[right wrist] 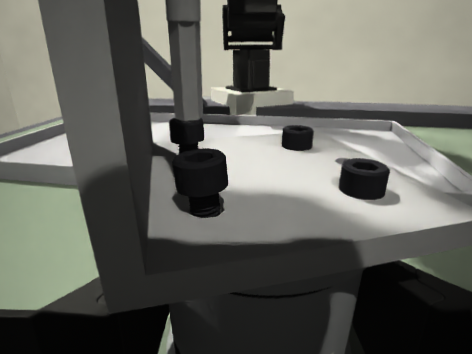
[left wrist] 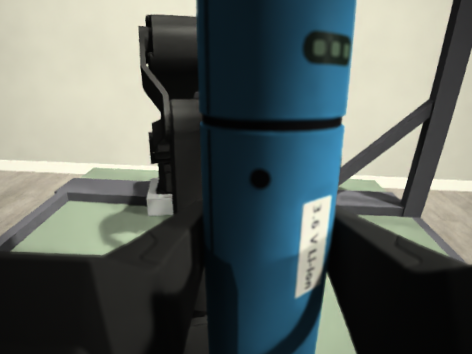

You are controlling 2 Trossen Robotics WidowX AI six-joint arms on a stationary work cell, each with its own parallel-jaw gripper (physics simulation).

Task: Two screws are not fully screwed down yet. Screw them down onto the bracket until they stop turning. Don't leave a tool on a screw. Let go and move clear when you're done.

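Frame: origin at the left arm's base, x ahead, y left, z up, level; metres.
Where they show: left gripper, fingertip midpoint: (left wrist: 262, 212); left arm's base at its link origin: (right wrist: 250, 89).
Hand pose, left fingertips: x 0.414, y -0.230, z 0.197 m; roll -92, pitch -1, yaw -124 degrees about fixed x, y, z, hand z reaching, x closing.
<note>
Each offset is from my left fingertips to the top centre of the thing. "spot": to the spot under its first point.
My left gripper (left wrist: 262, 212) is shut on the blue electric screwdriver @[spot: 0.026 m back, 0.021 m left, 0.033 m up] (left wrist: 270, 160), which is upright. Its grey hex bit @[0.027 m back, 0.012 m left, 0.137 m down] (right wrist: 187, 75) comes down in the right wrist view, its lower end at the head of the far raised screw @[0.054 m back, 0.019 m left, 0.161 m down] (right wrist: 187, 131); whether it is seated in the socket is hidden. A nearer raised screw @[0.019 m back, 0.012 m left, 0.160 m down] (right wrist: 201, 175) stands with thread showing above the bracket @[spot: 0.009 m back, 0.023 m left, 0.172 m down] (right wrist: 280, 220). Two other black screws @[0.047 m back, 0.054 m left, 0.166 m down] (right wrist: 297, 138) @[0.012 m back, 0.047 m left, 0.166 m down] (right wrist: 364, 180) sit with their heads low at the plate. My right gripper (right wrist: 260, 300) is shut on the grey round part under the bracket's plate.
The bracket's upright wall (right wrist: 82, 125) rises at the left, close to the bit and the raised screws. A white tray @[spot: 0.119 m back, 0.258 m left, 0.227 m down] (right wrist: 430, 155) lies behind the plate. A black arm base (right wrist: 251, 70) stands beyond it. Dark frame posts (left wrist: 437, 110) stand at the right in the left wrist view.
</note>
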